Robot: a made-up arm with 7 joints.
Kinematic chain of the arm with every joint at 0, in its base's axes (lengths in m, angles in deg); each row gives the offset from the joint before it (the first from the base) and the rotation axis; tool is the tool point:
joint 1: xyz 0 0.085 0 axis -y
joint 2: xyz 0 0.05 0 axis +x
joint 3: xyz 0 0 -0.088 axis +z
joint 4: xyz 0 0 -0.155 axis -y
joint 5: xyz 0 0 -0.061 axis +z
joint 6: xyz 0 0 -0.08 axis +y
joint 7: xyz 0 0 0 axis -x
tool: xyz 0 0 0
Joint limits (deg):
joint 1: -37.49..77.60
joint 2: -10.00..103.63
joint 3: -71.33..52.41
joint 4: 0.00..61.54
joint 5: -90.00..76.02
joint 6: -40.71..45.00
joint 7: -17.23..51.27
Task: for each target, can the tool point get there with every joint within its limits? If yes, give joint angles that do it. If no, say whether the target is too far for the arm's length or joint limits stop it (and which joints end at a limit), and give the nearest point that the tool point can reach.
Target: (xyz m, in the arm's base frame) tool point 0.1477 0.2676 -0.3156
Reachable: yes | joints 14.93 25.64 -25.23 28.75 -31.39 -23.79 9.97
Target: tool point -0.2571 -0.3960 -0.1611
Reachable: no: too far | nearest point -0.1420 -0.0345 -0.2504 | short by 0.390 m
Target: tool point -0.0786 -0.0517 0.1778
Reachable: no: joint limits stop it (at a limit: joint 1, joint 2, joint 4) | nearest point 0.2979 -0.0156 0.0119 | short by 0.413 m
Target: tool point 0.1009 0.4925 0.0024
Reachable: yes | joints 56.42 70.39 36.04 30.45 17.38 -0.35 37.57
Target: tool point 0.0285 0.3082 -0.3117
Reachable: yes | joints -9.32 39.56 -37.11 44.33 -50.13 2.39 24.81
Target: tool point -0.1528 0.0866 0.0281
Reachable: no: joint limits stop it (at a limit: joint 1, joint 2, joint 3, joint 4) | nearest point -0.1420 -0.0345 -0.2504 | short by 0.304 m
